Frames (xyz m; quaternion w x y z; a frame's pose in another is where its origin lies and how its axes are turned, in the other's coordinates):
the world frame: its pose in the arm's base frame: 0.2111 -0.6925 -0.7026 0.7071 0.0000 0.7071 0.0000
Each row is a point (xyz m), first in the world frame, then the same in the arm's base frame.
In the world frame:
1: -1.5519 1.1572 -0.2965
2: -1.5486 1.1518 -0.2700
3: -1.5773 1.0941 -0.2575
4: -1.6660 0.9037 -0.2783
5: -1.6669 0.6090 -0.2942
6: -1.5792 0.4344 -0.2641
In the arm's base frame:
1: -0.0854 0.4647 0.8493
2: -0.0589 0.4593 0.8460
3: -0.0464 0.4016 0.8747
4: -0.0672 0.2112 0.9634
5: -0.0831 -0.0835 0.9643
6: -0.0530 -0.2581 0.8766

